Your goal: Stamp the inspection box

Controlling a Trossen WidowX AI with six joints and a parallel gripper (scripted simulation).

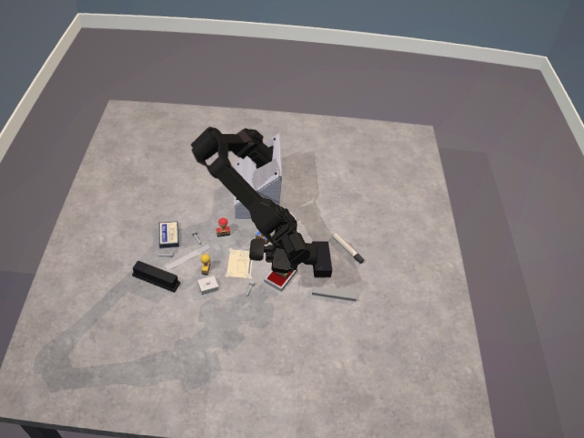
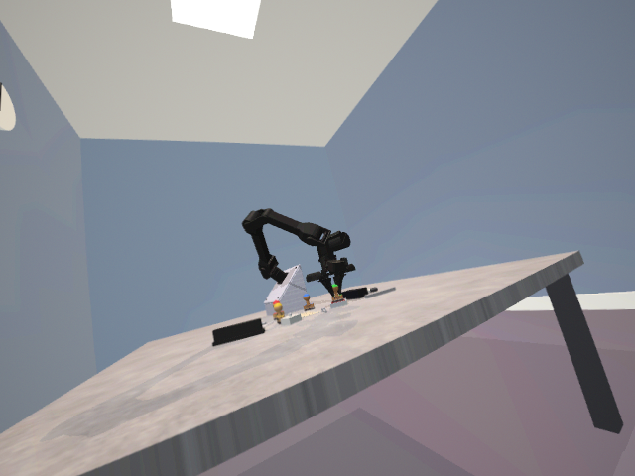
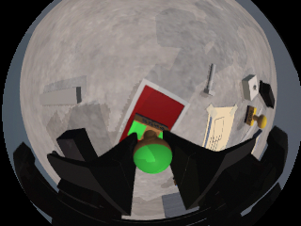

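The green-knobbed stamp is right at my gripper tip. The rest, counted from my gripper tip: cream card (3 cm behind, 12 cm to the right, 4 cm below); then black box (6 cm behind, 12 cm to the left, 2 cm below); then red ink pad (3 cm below).
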